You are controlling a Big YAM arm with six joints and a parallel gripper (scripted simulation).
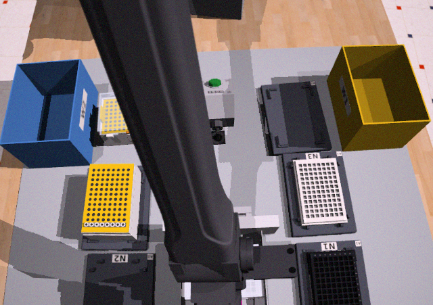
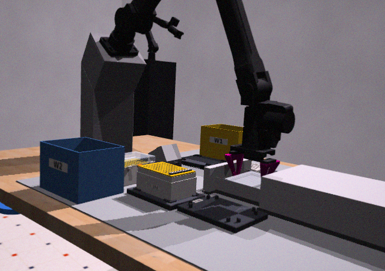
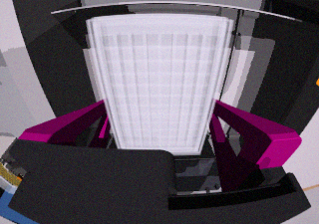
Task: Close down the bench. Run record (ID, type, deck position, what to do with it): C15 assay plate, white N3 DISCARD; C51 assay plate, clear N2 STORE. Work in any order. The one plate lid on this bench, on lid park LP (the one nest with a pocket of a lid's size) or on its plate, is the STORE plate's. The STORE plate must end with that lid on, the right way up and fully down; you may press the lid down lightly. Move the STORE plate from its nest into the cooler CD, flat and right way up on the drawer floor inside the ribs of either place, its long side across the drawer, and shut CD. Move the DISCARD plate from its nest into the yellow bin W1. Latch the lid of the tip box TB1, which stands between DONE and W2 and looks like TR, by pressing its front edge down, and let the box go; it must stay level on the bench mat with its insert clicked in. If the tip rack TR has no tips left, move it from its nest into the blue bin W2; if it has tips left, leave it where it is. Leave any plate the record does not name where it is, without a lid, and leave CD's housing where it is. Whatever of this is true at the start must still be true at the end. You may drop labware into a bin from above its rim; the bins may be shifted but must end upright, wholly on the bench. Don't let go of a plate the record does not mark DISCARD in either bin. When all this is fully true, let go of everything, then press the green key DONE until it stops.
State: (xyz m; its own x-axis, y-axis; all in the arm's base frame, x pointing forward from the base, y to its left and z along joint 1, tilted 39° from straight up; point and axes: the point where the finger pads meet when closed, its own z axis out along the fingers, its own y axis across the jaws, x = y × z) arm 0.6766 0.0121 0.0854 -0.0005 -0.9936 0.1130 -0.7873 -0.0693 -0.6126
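Right now the clear plate is 1 cm to the left of my hand. Also, from my hand: plate lid (1 cm to the left, 1 cm above); then cooler drawer (3 cm ahead, 1 cm to the left, 1 cm below); then nest N2 (17 cm to the right, 4 cm ahead, 3 cm below).
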